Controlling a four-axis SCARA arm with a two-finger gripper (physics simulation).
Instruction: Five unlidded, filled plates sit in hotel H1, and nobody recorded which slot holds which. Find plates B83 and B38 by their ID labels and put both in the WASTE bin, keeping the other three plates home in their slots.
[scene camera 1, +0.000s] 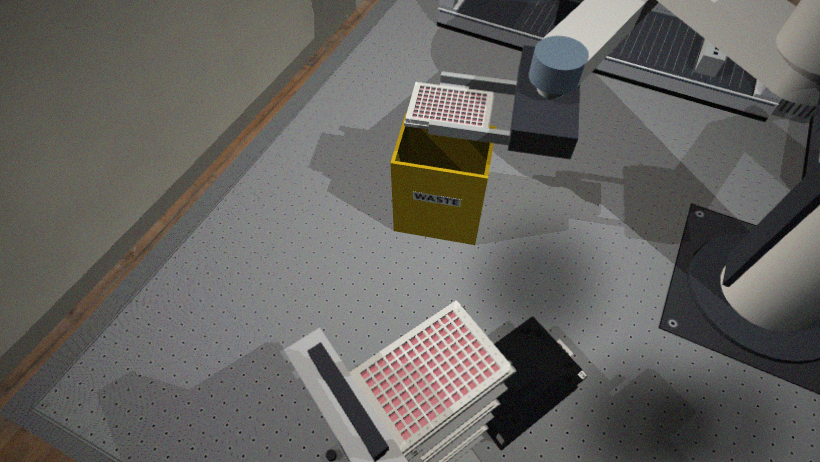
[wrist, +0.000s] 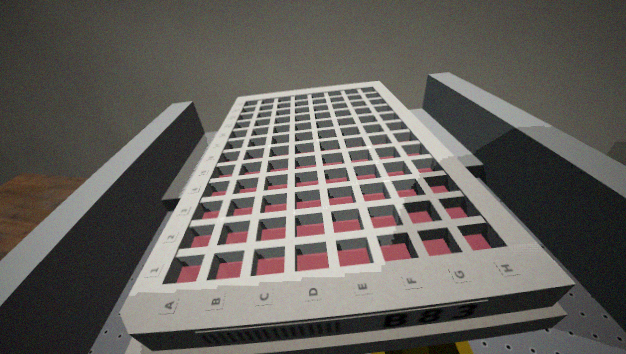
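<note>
My gripper is shut on a white plate with pink-filled wells. The front label of this plate reads B83 in the wrist view. In the scene view the level plate is held above the yellow WASTE bin, over the back part of its opening. A yellow piece of the bin's rim shows below the plate in the wrist view. Hotel H1 stands at the bottom, with a pink-filled plate on top and several plate edges below it. Their labels cannot be read, and plate B38 cannot be made out.
A black block lies beside the hotel. The arm's base plate is at the right. A long dark tray with a light frame runs along the back. A wall and wooden edge are at the left.
</note>
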